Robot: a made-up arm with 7 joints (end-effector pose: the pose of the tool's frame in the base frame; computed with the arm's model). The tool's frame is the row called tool.
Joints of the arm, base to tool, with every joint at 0 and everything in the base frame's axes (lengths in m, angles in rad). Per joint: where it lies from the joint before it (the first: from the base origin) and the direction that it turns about. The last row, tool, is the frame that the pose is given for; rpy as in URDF.
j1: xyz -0.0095 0.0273 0.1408 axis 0 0.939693 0.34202
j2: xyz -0.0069 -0.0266 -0.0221 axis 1 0 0
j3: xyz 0.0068 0.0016 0.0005 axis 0 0 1
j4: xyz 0.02 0.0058 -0.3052 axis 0 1 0
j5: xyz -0.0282 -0.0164 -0.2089 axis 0 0 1
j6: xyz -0.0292 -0.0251 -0.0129 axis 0 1 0
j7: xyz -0.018 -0.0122 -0.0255 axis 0 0 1
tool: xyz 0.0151 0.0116 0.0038 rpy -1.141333 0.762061 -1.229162
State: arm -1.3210 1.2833 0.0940 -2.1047 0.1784 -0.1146 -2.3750
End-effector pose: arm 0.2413 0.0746 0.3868 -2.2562 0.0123 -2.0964
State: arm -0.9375 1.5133 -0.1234 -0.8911 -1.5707 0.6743 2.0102
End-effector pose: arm 0.2178 0.4206 0.3164 1.2484 -0.7732 0.3712
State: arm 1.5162 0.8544 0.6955 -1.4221 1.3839 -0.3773 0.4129
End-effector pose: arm -0.2529 0.3516 0.0020 0.0718 -0.1524 0.4253
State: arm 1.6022 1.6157 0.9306 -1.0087 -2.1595 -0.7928 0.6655
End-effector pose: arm 0.0115 0.5010 0.1941 -0.6812 -2.3852 1.4092
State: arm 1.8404 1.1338 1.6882 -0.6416 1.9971 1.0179 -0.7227
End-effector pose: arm -0.2232 0.4222 0.3297 -0.0318 0.4095 0.4914
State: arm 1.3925 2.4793 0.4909 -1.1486 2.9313 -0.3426 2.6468
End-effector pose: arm 0.3348 0.2834 0.0544 -2.1742 -1.6913 0.8633
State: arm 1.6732 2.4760 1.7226 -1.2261 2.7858 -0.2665 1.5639
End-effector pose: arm 0.3967 0.1579 0.1785 -2.2911 -1.1062 -0.0620
